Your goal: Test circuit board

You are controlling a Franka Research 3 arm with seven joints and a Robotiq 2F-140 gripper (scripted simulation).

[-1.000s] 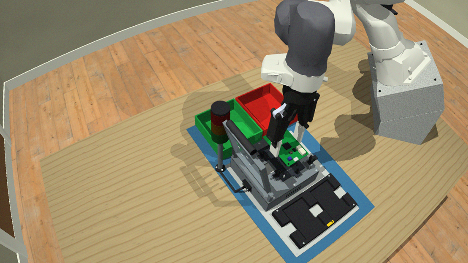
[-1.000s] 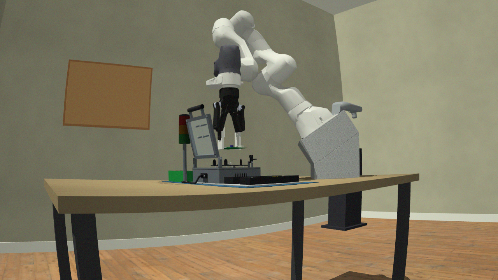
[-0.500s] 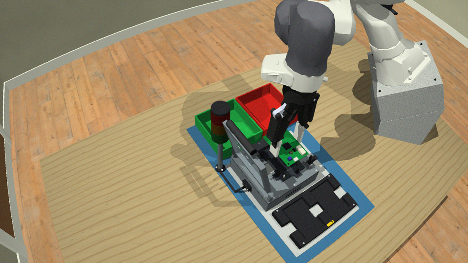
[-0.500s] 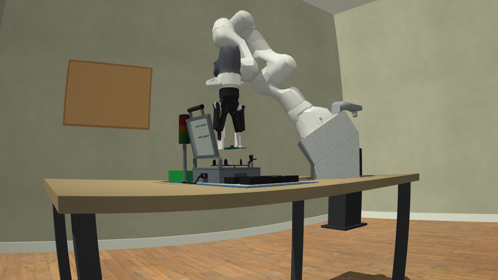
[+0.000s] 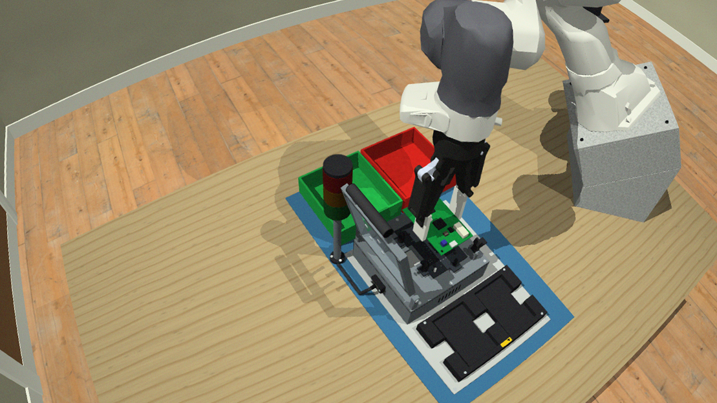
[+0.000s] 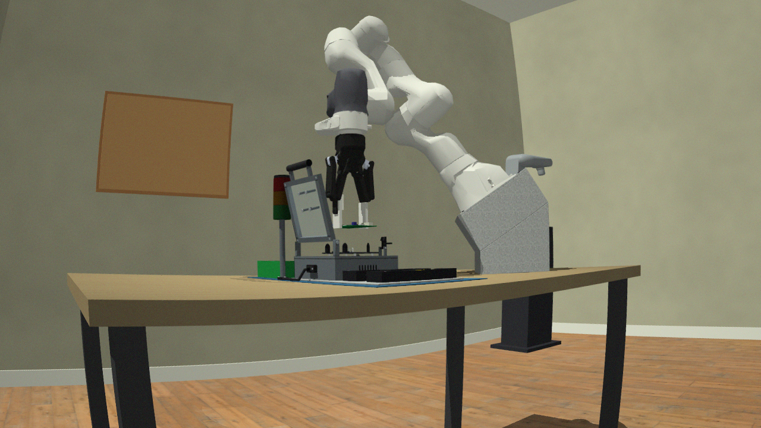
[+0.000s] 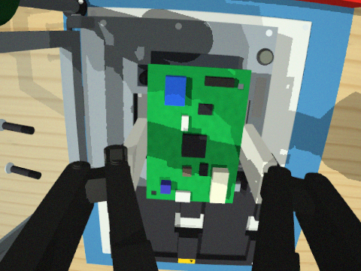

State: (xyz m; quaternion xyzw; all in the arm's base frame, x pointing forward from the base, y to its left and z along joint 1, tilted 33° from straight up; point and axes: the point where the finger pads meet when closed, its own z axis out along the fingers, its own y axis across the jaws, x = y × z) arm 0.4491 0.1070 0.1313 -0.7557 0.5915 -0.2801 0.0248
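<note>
Right now my hand is 20 mm above the green circuit board. From my hand the other things lie so: clear lid: 120 mm ahead, 20 mm to the left, 30 mm above; latch hook: 70 mm behind, 50 mm to the left, 70 mm below; tester plate: 10 mm ahead, 10 mm to the left, 80 mm below.
</note>
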